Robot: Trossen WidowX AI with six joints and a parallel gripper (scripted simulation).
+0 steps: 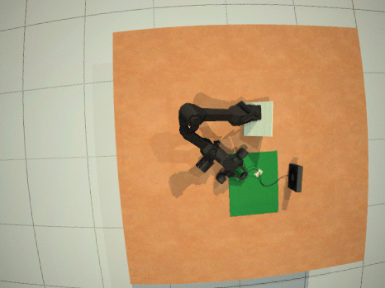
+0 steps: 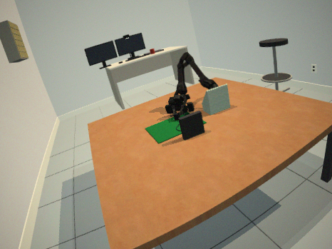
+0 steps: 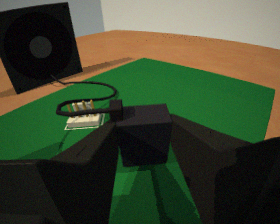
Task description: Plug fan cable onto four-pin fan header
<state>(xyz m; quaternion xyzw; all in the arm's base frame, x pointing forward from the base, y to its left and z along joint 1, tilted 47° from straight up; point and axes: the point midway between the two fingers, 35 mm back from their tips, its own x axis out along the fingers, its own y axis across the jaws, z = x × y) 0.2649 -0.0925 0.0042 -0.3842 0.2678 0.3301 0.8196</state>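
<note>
The pale fan header is 70 mm to the left of my gripper tip, 40 mm below it and 10 mm behind it. From my gripper tip the other things lie so: green board (50 mm to the left, 50 mm below, 40 mm ahead); then dark fan plug (10 mm below); then black fan (230 mm to the left, 20 mm above, 10 mm ahead).
</note>
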